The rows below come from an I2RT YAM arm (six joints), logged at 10 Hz.
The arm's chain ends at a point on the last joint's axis. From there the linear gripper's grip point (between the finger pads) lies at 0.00 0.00 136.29 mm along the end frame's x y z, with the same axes.
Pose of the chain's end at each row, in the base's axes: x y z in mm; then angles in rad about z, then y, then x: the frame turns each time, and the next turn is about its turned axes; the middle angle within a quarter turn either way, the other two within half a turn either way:
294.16 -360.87 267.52 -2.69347 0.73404 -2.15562
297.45 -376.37 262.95 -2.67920 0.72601 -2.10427
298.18 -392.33 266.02 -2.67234 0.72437 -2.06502
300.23 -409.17 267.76 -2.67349 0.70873 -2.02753
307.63 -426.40 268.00 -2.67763 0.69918 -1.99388
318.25 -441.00 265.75 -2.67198 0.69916 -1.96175
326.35 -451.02 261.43 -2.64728 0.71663 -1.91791
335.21 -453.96 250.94 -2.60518 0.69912 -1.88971
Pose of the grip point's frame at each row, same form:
388.82 -441.45 211.66 -2.69347 0.73404 -2.15562
390.98 -460.87 211.12 -2.67920 0.72601 -2.10427
390.65 -479.97 217.60 -2.67234 0.72437 -2.06502
390.33 -500.68 222.13 -2.67349 0.70873 -2.02753
395.45 -521.42 225.17 -2.67763 0.69918 -1.99388
405.08 -538.24 226.00 -2.67198 0.69916 -1.96175
413.96 -549.39 226.47 -2.64728 0.71663 -1.91791
424.99 -551.15 218.23 -2.60518 0.69912 -1.88971

